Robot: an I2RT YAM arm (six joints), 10 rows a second.
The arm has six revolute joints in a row. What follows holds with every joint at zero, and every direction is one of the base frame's.
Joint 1 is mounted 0.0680 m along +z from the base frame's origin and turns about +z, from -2.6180 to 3.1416 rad.
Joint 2 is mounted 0.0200 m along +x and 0.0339 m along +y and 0.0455 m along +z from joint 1 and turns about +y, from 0.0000 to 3.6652 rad.
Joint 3 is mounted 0.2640 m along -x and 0.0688 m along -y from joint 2 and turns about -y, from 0.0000 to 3.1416 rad.
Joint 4 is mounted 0.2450 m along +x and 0.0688 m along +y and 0.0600 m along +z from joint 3 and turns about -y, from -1.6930 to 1.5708 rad.
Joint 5 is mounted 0.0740 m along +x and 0.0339 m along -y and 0.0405 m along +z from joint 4 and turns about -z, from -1.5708 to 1.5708 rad.
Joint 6 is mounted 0.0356 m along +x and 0.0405 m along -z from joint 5 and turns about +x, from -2.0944 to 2.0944 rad.
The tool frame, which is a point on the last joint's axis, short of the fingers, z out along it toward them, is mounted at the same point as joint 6; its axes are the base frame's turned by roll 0.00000, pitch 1.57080 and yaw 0.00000 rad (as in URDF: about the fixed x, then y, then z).
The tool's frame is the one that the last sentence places.
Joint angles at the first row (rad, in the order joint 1, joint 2, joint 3, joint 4, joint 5, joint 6):
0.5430, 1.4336, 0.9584, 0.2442, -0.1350, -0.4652
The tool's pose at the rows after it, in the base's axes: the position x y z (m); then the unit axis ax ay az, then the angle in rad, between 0 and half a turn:
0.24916 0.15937 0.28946 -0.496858 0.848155 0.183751 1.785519
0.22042 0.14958 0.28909 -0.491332 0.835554 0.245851 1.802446
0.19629 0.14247 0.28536 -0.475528 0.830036 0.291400 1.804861
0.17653 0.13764 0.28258 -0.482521 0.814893 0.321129 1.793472
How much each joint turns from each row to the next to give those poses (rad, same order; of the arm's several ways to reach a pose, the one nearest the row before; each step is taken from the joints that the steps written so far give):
0.0013, -0.1591, -0.1536, 0.0487, -0.0717, 0.1229
0.0165, -0.1268, -0.0875, -0.0243, -0.0619, 0.0686
0.0258, -0.1079, -0.0827, 0.0035, -0.0162, 0.0694
0.0286, -0.0904, -0.0639, 0.0071, -0.0154, 0.0224

